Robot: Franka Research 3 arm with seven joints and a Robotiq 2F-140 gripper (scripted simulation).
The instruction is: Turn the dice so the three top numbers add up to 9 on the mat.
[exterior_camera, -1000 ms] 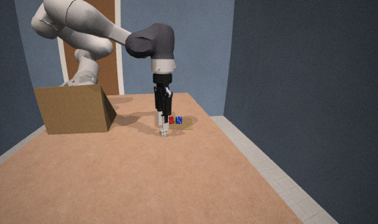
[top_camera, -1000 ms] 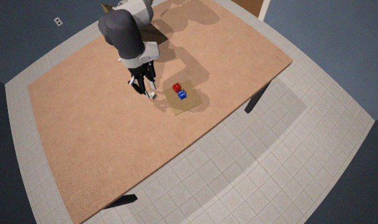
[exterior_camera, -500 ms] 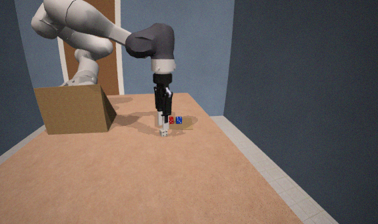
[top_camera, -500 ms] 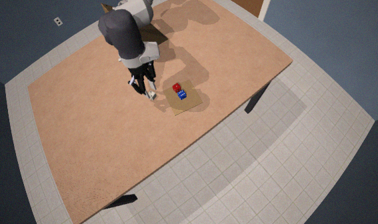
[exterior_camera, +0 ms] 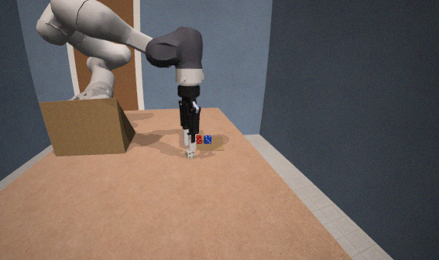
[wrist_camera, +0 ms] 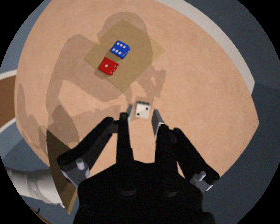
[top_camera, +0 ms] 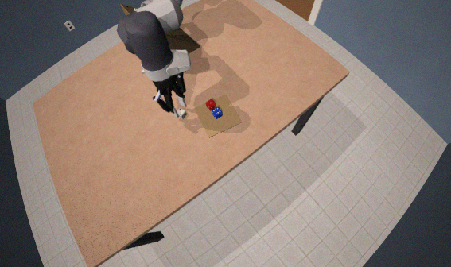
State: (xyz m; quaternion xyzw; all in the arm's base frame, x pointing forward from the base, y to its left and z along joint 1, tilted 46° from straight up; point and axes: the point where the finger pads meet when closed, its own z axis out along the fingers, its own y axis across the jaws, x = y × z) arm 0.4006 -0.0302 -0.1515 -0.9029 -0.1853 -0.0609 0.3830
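The white die lies 6 cm below my hand. From my hand the other things lie so: blue die (9 cm ahead, 11 cm to the left, 5 cm below); tan mat (9 cm ahead, 11 cm to the left, 7 cm below); red die (4 cm ahead, 11 cm to the left, 5 cm below).
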